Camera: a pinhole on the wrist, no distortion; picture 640 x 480 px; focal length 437.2 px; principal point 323.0 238.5 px. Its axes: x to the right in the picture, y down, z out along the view. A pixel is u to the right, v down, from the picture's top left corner.
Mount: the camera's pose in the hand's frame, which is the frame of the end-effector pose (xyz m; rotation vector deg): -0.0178 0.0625 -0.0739 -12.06 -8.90 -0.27
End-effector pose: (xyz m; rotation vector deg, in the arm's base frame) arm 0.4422 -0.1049 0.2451 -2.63 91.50 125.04
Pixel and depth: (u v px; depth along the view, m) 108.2 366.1 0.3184
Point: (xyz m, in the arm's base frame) 0.6046 -0.0540 0.5656
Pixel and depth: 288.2 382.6 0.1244
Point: 0.4454 -0.1175 0.3856
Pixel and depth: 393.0 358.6 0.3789
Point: 0.4292 0.0879 0.5624
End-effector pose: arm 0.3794 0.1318 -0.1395 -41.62 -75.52 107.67
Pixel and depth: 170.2 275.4 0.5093
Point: 0.1918 -0.3407 -0.2034
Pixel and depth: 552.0 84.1 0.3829
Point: 0.0312 0.0329 -0.0432
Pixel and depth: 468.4 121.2 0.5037
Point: -0.0315 -0.0746 -0.0289
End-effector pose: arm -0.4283 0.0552 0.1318 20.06 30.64 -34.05
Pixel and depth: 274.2 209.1 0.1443
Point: -0.3928 0.1142 0.2292
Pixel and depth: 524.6 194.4 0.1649
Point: -0.3190 0.0588 0.2080
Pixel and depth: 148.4 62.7 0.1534
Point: -0.4512 0.0905 0.2583
